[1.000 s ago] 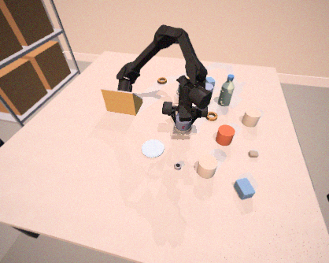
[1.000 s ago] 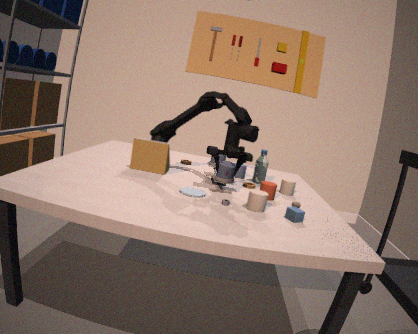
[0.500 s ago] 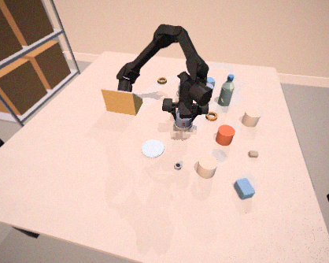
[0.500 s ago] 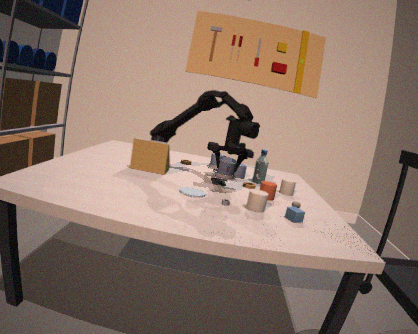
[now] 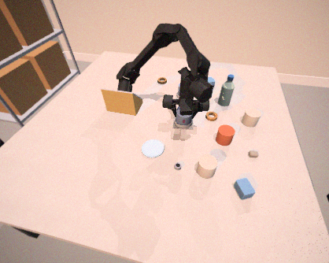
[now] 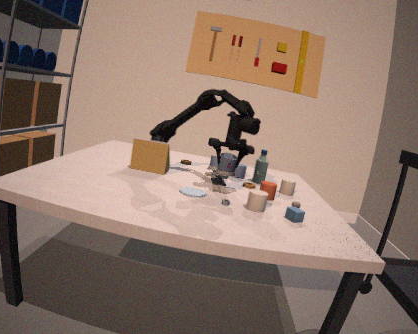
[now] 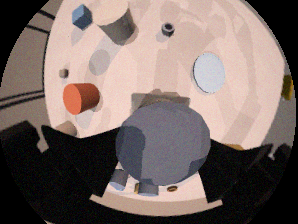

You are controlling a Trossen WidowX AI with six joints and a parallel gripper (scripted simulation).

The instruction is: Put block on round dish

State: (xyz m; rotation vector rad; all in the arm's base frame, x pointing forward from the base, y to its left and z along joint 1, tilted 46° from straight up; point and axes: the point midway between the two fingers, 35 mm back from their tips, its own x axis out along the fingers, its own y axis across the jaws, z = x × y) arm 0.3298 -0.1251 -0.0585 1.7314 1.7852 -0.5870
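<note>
The teal block is 1 cm to the left of my gripper tip and 2 cm below it. The rest, counted from my gripper tip: round pale dish: 12 cm behind, 12 cm to the right, 10 cm below; orange-red cylinder: 21 cm ahead, 7 cm below; nut: 1 cm ahead, 19 cm to the right, 10 cm below.
</note>
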